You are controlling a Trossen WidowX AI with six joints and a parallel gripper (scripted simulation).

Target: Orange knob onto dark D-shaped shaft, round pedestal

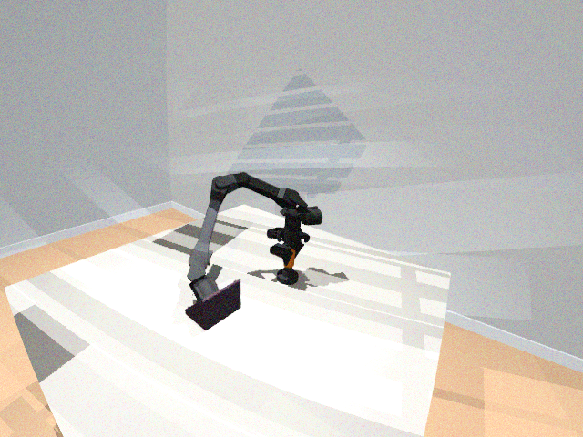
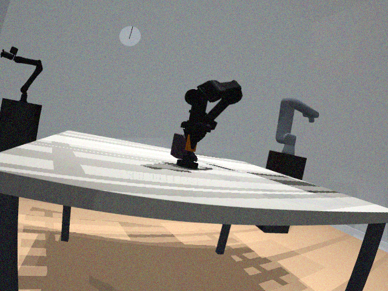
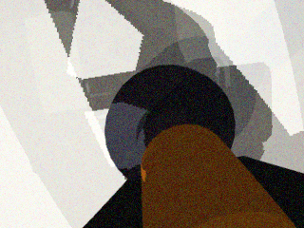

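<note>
My gripper tip is now 2 cm below the orange knob. From my gripper tip the other things lie so: round dark pedestal: 4 cm below.
</note>
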